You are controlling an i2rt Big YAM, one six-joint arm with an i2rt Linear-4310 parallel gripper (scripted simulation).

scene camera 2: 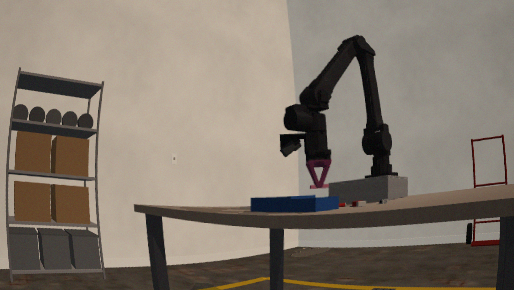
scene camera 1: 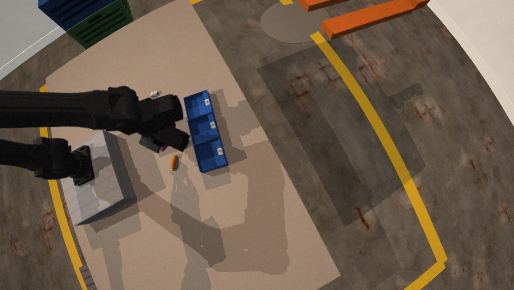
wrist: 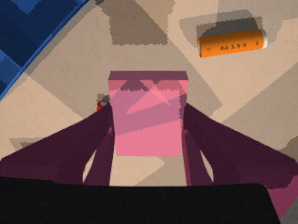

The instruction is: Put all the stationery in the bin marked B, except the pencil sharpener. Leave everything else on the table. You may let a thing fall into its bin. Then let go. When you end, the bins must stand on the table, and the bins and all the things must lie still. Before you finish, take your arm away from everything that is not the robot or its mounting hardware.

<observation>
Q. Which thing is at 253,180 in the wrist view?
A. My gripper.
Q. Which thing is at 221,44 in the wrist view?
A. An orange stick.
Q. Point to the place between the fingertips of my gripper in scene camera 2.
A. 319,187
</observation>
